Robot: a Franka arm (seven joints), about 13 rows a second.
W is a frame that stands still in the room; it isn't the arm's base.
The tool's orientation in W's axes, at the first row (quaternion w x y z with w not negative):
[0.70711 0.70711 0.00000 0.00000]
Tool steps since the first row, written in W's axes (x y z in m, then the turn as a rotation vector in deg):
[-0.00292 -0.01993 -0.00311 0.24 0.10 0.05]
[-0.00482 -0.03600 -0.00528 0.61 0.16 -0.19]
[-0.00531 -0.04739 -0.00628 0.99 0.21 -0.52]
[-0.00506 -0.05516 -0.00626 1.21 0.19 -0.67]
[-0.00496 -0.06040 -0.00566 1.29 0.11 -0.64]
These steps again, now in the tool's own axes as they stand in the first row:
[-0.00292 -0.00311 0.01993 0.24 0.05 -0.10]
[-0.00482 -0.00528 0.03600 0.61 -0.19 -0.16]
[-0.00531 -0.00628 0.04739 0.99 -0.52 -0.21]
[-0.00506 -0.00626 0.05516 1.21 -0.67 -0.19]
[-0.00496 -0.00566 0.06040 1.29 -0.64 -0.11]

